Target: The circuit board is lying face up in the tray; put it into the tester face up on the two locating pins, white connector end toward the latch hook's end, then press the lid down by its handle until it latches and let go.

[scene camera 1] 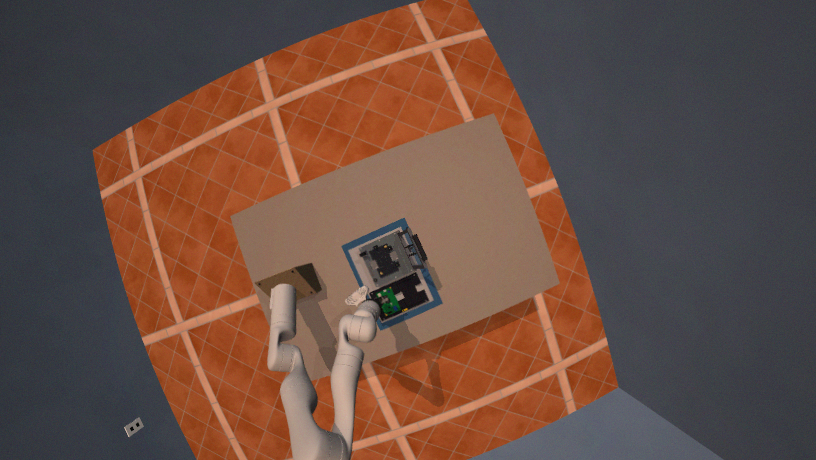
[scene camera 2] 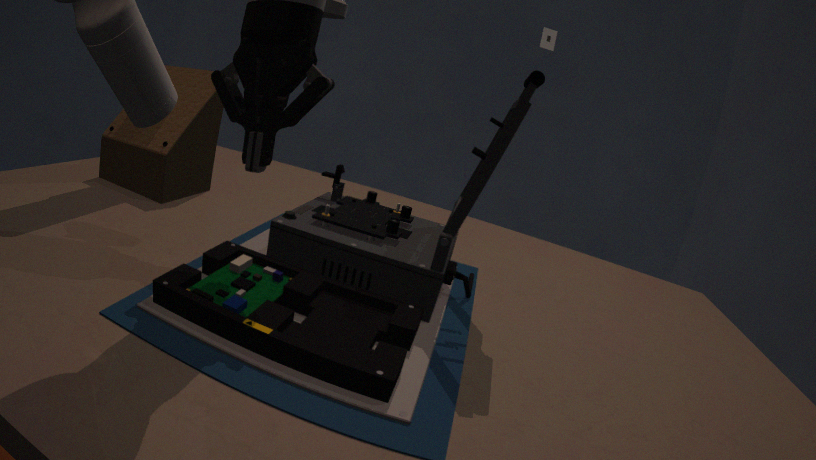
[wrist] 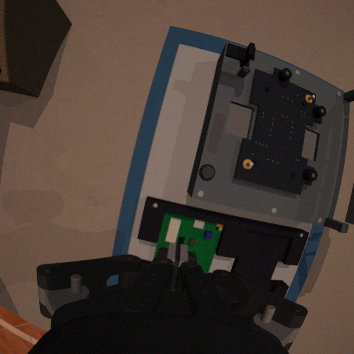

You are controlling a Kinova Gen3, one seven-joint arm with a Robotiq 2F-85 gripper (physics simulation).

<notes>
The gripper (scene camera 2: 255, 171) is shut and holds nothing. Also in view: a green circuit board (scene camera 2: 241, 286). Also in view: a tester lid (scene camera 2: 489, 159) and a black pin plate (scene camera 2: 366, 216).
The green circuit board is seen too in the wrist view (wrist: 201, 237). The gripper also shows in the wrist view (wrist: 175, 254). The black pin plate is seen too in the wrist view (wrist: 272, 157).
</notes>
